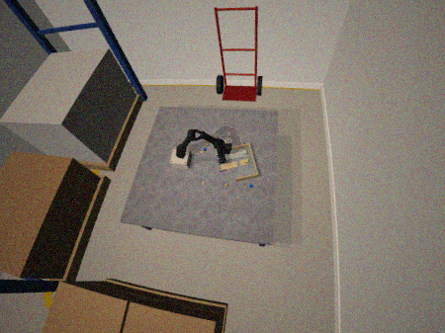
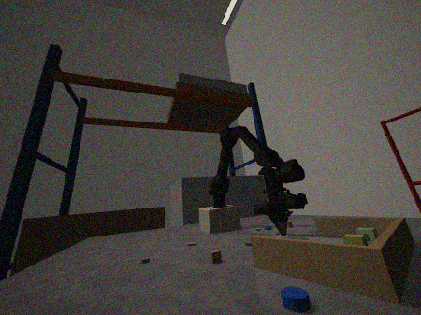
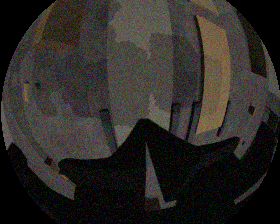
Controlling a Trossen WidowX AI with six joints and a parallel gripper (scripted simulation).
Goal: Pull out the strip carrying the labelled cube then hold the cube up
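Now: gripper tip 9 cm short of the tan strip and 6 cm to the left of it.
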